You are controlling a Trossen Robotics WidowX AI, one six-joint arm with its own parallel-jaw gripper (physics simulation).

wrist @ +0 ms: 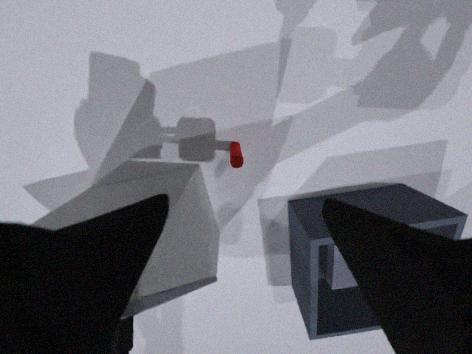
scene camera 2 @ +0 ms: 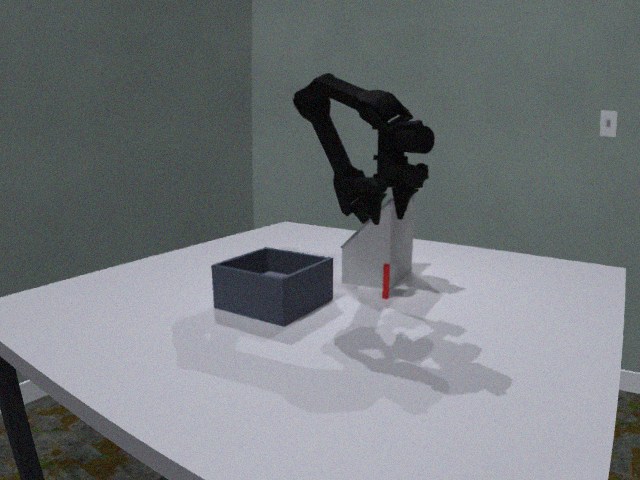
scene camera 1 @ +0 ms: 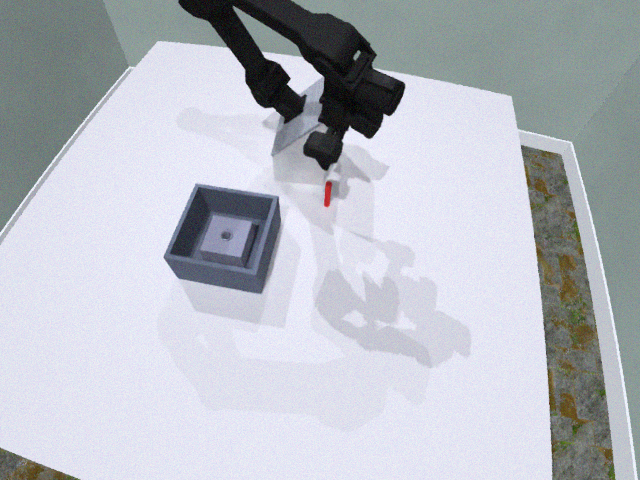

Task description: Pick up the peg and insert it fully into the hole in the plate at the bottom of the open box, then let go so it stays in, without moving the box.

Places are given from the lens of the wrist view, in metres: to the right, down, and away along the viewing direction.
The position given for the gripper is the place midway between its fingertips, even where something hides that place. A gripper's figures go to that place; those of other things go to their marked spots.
gripper [wrist: 246, 204]: 0.01, 0.01, 0.11
dark blue-grey box [wrist: 326, 313]: 0.15, 0.22, 0.31
pale plate [wrist: 338, 275]: 0.16, 0.15, 0.29
The marked spots on the dark blue-grey box and the pale plate are 0.07 m apart.
